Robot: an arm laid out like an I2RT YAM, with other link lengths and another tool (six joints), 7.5 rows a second.
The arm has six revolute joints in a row. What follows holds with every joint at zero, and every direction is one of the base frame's. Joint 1 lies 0.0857 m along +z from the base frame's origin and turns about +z. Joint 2 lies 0.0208 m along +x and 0.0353 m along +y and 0.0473 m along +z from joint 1 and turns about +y. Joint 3 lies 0.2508 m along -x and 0.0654 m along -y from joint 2 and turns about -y. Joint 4 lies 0.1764 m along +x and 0.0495 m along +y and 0.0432 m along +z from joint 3 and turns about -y. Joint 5 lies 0.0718 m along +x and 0.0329 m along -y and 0.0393 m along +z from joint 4 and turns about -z. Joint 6 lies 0.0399 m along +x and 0.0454 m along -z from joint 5 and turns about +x. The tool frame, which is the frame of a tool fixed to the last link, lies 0.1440 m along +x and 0.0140 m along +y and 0.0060 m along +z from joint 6; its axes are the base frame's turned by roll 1.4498, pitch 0.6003 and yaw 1.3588 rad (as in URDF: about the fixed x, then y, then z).
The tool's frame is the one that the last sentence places.
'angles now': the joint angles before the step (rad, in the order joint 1, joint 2, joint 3, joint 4, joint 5, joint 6). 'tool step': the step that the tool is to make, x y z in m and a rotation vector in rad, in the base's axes. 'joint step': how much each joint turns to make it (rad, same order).
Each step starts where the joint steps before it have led.
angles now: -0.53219, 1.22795, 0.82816, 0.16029, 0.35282, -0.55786
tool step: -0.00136, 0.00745, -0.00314, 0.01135, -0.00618, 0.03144
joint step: -0.00160, -0.02692, -0.02675, -0.00225, -0.03516, 0.00495
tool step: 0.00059, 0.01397, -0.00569, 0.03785, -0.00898, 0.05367
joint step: 0.00722, -0.03479, -0.02206, -0.03146, -0.05424, 0.02556
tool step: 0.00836, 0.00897, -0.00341, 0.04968, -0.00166, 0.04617
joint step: 0.00949, 0.01256, 0.02826, -0.04691, -0.04725, 0.03319
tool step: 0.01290, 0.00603, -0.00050, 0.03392, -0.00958, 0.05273
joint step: 0.00281, 0.03459, 0.03040, -0.00764, -0.05776, 0.01842
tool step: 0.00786, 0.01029, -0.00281, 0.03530, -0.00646, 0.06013
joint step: 0.00192, 0.01020, 0.00758, -0.01093, -0.06578, 0.01465
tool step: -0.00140, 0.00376, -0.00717, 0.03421, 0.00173, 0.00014
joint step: 0.00462, -0.00472, -0.01680, -0.00875, -0.00508, 0.02903
